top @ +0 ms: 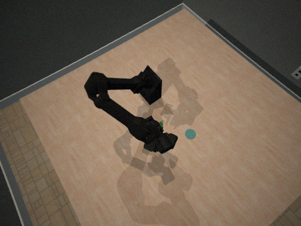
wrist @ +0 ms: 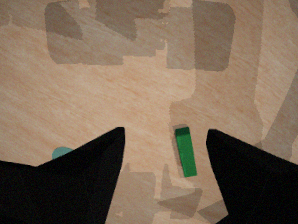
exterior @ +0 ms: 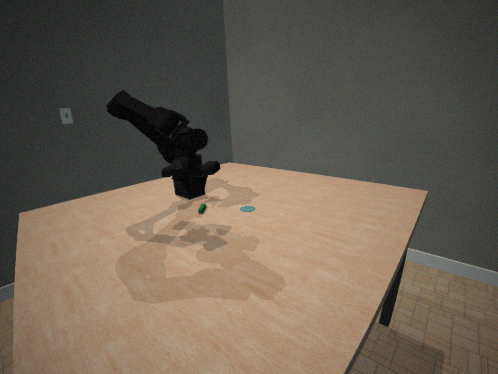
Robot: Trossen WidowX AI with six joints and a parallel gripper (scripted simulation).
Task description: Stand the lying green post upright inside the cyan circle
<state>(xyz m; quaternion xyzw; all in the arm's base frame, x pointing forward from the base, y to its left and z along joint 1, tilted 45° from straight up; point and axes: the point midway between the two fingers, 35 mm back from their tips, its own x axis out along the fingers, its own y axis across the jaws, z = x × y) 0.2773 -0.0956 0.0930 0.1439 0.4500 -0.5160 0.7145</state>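
Right now the green post is 120 mm below my hand, 70 mm behind it and 60 mm to the left of it. From my hand the other things lie so: cyan circle (180 mm to the left, 130 mm below, 60 mm ahead).
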